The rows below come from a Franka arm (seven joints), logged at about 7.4 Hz.
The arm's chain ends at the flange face. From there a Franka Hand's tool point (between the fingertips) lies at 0.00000 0.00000 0.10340 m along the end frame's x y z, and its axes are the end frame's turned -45 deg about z.
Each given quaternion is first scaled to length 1.
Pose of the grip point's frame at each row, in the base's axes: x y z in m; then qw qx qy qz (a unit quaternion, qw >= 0):
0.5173 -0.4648 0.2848 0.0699 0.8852 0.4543 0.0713
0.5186 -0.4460 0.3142 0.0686 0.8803 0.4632 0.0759
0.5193 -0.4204 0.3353 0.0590 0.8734 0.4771 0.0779
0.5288 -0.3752 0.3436 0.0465 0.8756 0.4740 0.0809
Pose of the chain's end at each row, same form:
0.4977 -0.4587 0.3861 0.0373 0.9917 0.0810 0.0926
0.4982 -0.4408 0.4154 0.0343 0.9906 0.0911 0.0964
0.4994 -0.4174 0.4367 0.0247 0.9895 0.1065 0.0945
0.5096 -0.3747 0.4452 0.0120 0.9903 0.1028 0.0925

